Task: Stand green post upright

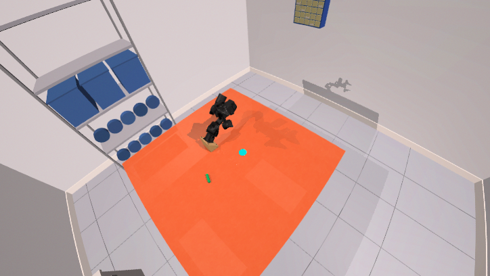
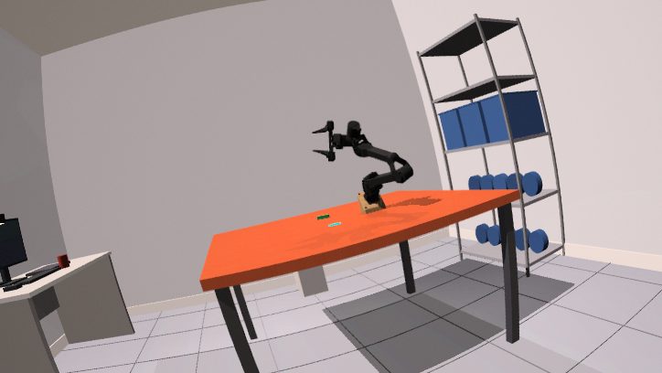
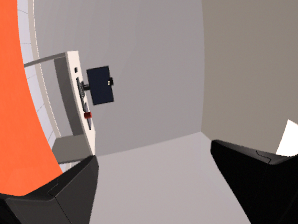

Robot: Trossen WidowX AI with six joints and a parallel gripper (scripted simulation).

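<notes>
My gripper tip is 38 cm above the green post, 26 cm to the left of it and 5 cm past it. Round my gripper tip: cyan circle (39 cm below, 6 cm to the left).
</notes>
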